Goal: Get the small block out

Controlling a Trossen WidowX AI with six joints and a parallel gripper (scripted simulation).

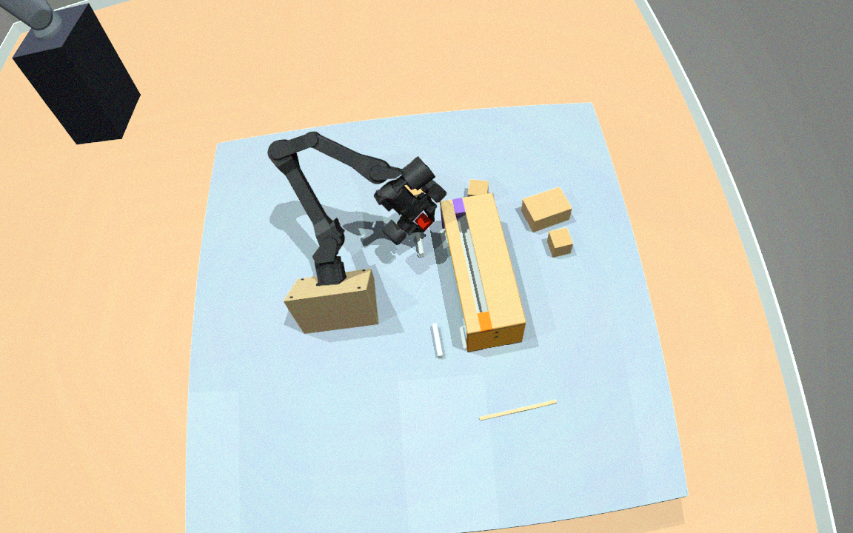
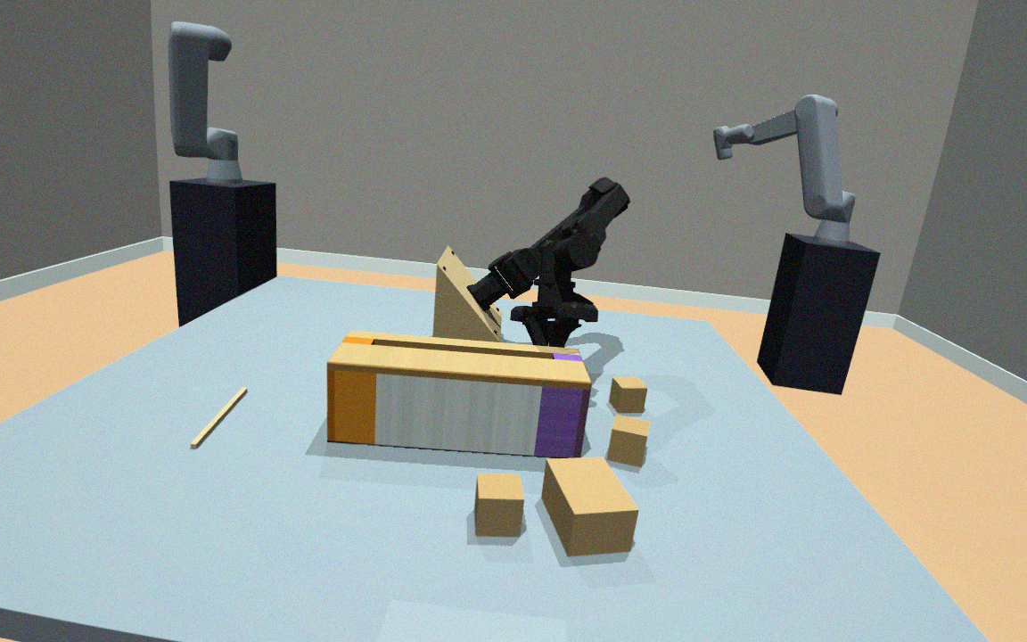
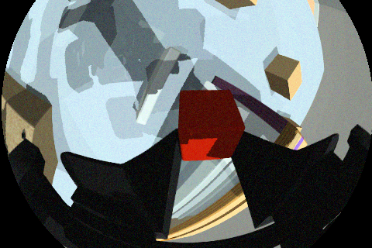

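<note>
Now: the red block 1 cm behind my gripper tip, 1 cm to the left of it and 1 cm above it. Also, from my gripper tip: thin wooden stick (24 cm ahead, 48 cm to the right, 8 cm below).
</note>
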